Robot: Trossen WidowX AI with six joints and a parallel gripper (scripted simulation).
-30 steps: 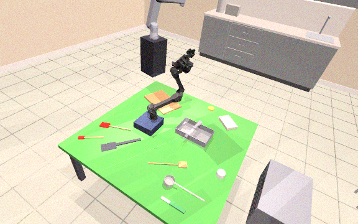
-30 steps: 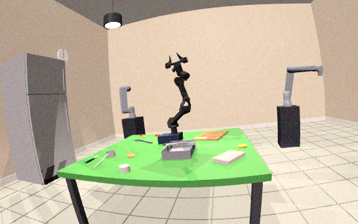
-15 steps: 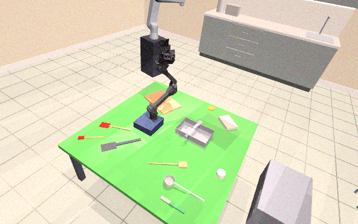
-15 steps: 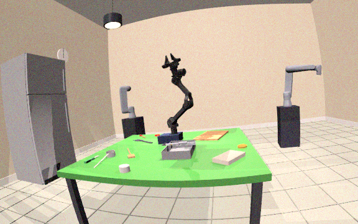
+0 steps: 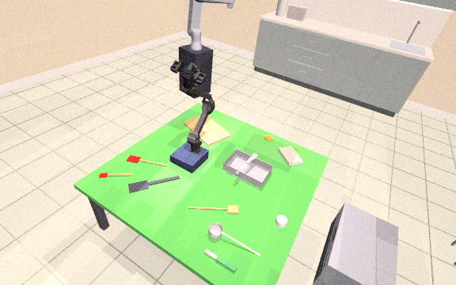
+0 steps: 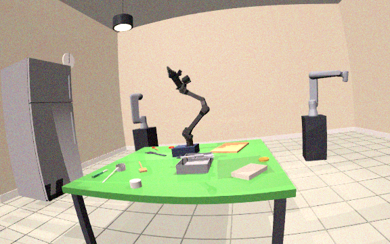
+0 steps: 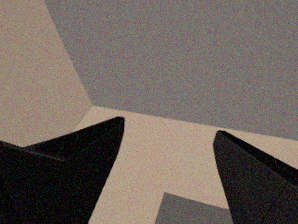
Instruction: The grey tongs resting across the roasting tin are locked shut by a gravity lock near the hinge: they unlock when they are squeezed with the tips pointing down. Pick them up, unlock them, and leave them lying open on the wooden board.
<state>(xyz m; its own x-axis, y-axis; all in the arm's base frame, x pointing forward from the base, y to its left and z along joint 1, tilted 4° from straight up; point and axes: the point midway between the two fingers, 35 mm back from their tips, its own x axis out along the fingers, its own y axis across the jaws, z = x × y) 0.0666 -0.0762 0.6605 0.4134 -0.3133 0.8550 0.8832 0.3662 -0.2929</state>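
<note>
Now: the grey roasting tin 73 cm below my gripper tip, 31 cm ahead of it and 30 cm to the left of it. From my gripper tip the other things lie so: dark spatula: 76 cm below, 26 cm to the right, 5 cm behind; then wooden board: 76 cm below, 43 cm to the left, 23 cm behind; then white cup: 75 cm below, 71 cm ahead, 10 cm to the left.
</note>
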